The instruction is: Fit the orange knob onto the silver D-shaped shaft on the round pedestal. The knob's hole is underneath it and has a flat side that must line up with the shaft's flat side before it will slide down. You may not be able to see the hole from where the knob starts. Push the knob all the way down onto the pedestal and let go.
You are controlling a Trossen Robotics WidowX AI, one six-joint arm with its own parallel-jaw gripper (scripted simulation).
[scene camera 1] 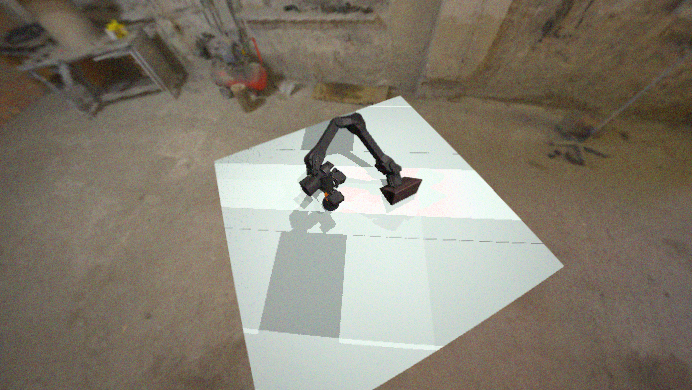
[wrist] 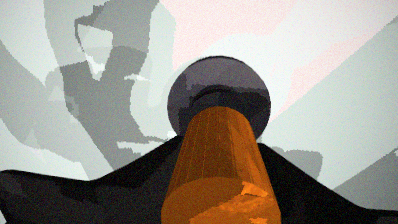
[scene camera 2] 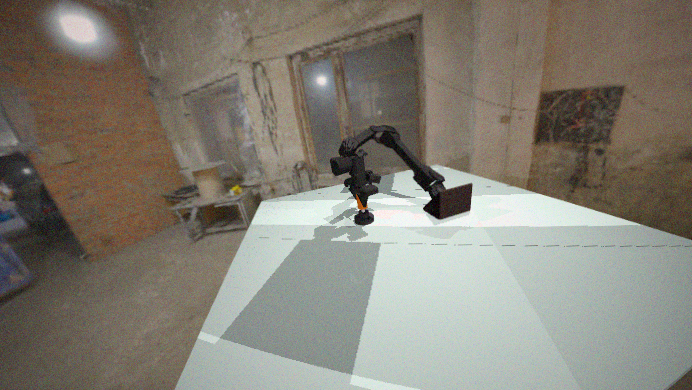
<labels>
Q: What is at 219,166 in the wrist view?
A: An orange knob.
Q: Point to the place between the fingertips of my gripper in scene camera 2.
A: At 362,205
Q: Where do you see a round pedestal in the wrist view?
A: At 212,81
</labels>
